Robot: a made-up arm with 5 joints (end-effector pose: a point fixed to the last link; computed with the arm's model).
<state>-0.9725 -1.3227 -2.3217 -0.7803 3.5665</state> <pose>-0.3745 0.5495 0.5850 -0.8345 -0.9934 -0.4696</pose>
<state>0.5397 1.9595 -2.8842 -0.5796 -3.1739</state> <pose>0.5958 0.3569 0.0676 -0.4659 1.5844 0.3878</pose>
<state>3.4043 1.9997 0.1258 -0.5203 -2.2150</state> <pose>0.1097 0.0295 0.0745 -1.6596 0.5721 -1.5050</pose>
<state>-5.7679 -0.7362 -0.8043 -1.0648 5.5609</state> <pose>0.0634 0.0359 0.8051 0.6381 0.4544 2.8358</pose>
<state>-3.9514 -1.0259 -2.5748 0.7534 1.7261</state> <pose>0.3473 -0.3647 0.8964 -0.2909 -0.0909 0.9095</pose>
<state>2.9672 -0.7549 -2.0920 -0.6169 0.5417</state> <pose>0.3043 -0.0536 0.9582 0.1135 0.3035 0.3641</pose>
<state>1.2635 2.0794 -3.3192 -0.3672 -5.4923</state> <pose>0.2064 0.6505 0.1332 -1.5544 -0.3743 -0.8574</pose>
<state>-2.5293 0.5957 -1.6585 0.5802 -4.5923</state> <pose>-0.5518 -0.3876 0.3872 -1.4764 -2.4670 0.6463</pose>
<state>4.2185 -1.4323 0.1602 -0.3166 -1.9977</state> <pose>-0.0363 -0.0675 0.4799 1.5980 -0.0535 -0.7232</pose>
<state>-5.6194 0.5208 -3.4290 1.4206 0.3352</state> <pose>0.2930 0.2291 0.9295 -1.9041 -0.3157 -1.5589</pose>
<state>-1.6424 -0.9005 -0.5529 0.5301 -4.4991</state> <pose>-0.0155 -0.2162 0.5845 0.3915 2.7297 -1.3685</pose>
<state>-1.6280 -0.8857 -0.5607 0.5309 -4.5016</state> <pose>-0.0126 -0.2206 0.5846 0.3686 2.7342 -1.3552</pose>
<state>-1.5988 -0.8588 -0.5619 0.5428 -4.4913</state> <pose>-0.0064 -0.2288 0.5771 0.3443 2.7504 -1.2953</pose>
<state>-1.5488 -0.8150 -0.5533 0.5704 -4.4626</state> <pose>0.0053 -0.2410 0.5584 0.3184 2.7836 -1.1702</pose>
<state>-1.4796 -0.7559 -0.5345 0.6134 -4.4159</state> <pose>0.0232 -0.2535 0.5283 0.2919 2.8334 -0.9840</pose>
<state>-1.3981 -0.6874 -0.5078 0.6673 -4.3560</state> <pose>0.0456 -0.2612 0.4901 0.2667 2.8955 -0.7585</pose>
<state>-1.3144 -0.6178 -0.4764 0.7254 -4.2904</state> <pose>0.0684 -0.2609 0.4494 0.2459 2.9637 -0.5231</pose>
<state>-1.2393 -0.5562 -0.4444 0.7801 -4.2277</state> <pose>0.0872 -0.2532 0.4124 0.2325 3.0297 -0.3088</pose>
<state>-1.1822 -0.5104 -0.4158 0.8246 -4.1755</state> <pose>0.0992 -0.2423 0.3838 0.2291 3.0846 -0.1407</pose>
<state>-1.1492 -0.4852 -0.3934 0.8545 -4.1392</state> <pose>0.1043 -0.2325 0.3658 0.2370 3.1209 -0.0332</pose>
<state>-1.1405 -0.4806 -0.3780 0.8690 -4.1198</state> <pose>0.1040 -0.2266 0.3576 -0.2542 -3.1261 -0.0142</pose>
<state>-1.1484 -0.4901 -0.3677 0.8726 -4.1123</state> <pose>0.1006 -0.2238 0.3560 -0.2781 -3.1219 -0.0202</pose>
